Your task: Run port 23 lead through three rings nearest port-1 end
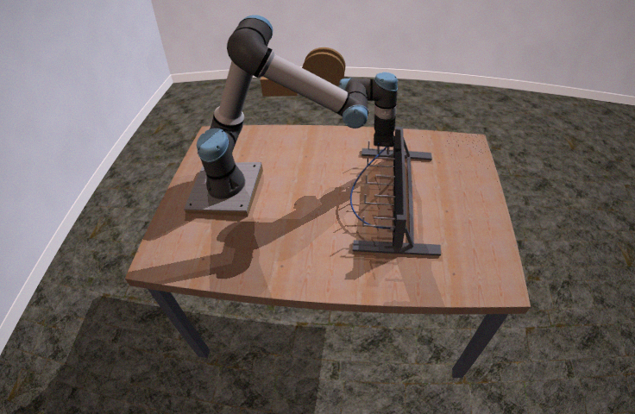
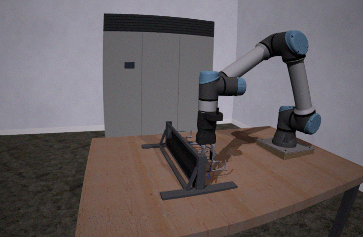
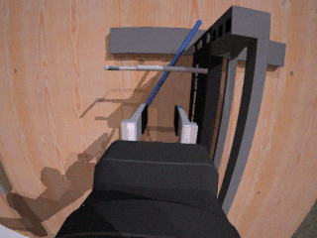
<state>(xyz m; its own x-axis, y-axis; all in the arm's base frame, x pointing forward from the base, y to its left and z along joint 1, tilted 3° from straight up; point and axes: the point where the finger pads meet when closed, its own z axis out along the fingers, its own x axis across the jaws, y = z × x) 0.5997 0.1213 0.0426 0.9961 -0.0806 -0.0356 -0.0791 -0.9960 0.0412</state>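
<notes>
Now: the dark rack 150 mm to the right of my hand, 50 mm ahead of it and 30 mm below it.
</notes>
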